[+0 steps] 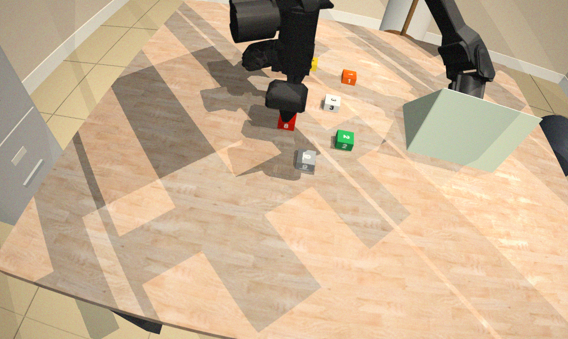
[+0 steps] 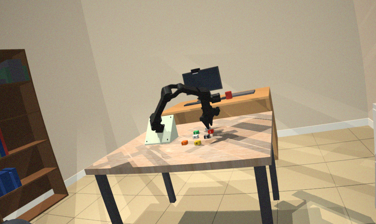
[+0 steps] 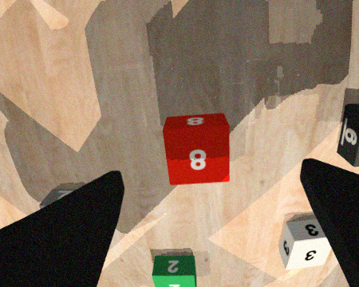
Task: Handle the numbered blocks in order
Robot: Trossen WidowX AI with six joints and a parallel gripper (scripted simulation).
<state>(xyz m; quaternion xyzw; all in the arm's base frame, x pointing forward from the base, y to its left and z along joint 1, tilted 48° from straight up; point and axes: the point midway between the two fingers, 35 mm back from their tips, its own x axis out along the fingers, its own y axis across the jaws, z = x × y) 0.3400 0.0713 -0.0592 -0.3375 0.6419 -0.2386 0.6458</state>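
My gripper tip is 30 mm above the red block and 10 mm to the right of it. From my gripper tip the other things lie so: grey block 90 mm to the left, 60 mm behind, 30 mm below; black block 100 mm to the right, 30 mm below, 10 mm ahead; white block 80 mm to the right, 80 mm behind, 30 mm below.
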